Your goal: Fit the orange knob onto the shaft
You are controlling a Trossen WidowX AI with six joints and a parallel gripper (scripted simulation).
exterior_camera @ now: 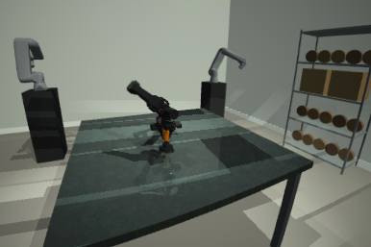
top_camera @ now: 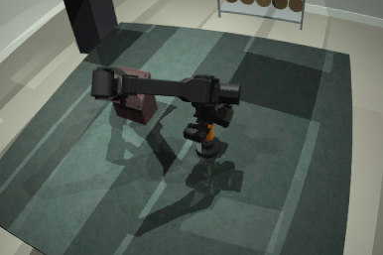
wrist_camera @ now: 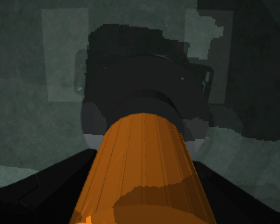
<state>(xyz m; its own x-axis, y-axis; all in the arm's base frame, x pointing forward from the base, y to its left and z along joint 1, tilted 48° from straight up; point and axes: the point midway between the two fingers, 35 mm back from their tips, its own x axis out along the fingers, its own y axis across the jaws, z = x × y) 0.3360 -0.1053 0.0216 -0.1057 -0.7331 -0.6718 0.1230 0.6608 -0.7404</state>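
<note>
Now: gripper tip 2 cm below the orange knob. Also, from my gripper tip: round pedestal (4 cm below).
</note>
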